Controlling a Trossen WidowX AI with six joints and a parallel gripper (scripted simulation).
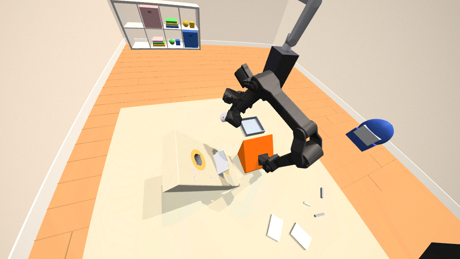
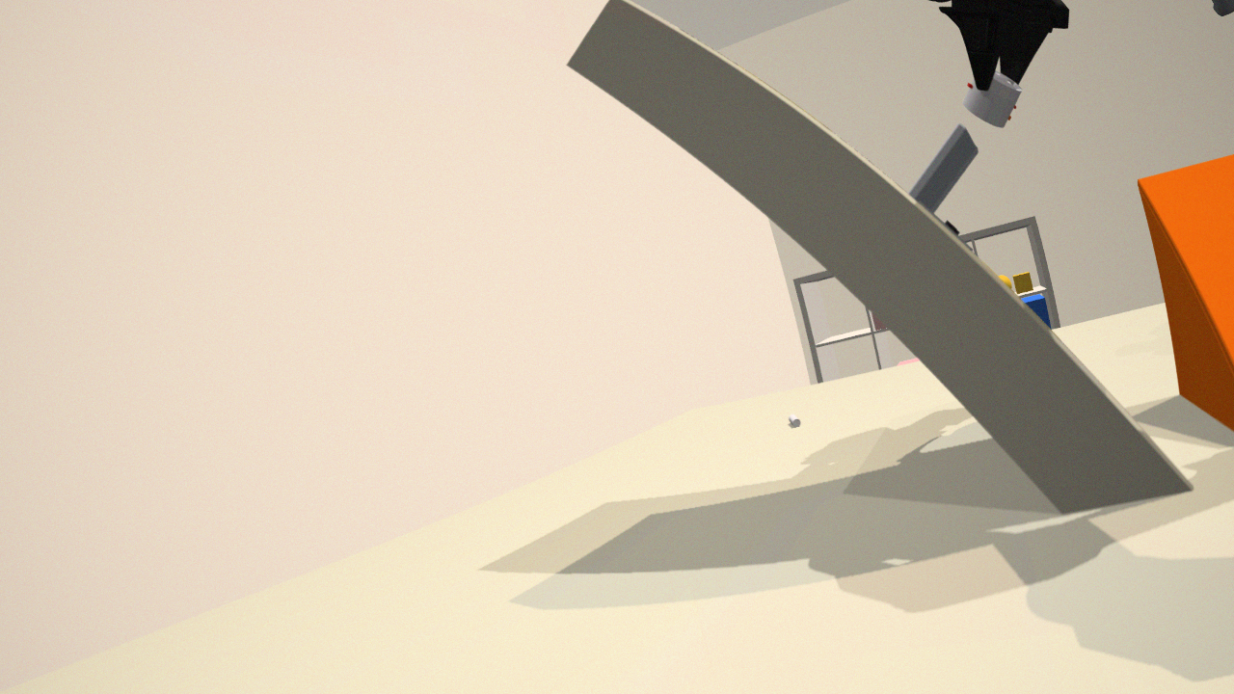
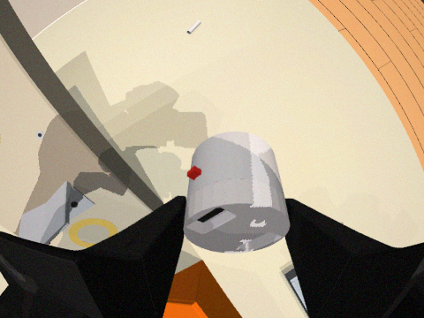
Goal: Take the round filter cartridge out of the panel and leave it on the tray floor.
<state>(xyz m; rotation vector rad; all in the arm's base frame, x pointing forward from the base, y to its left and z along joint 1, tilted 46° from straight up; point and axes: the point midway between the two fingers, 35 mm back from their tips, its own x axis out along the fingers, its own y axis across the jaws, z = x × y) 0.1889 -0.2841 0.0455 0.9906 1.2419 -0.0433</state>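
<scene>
My gripper tip is 260 mm past the grey tray, 110 mm to the left of it and 270 mm above it. Also, from my gripper tip: round grey filter cartridge (right at my gripper tip).
</scene>
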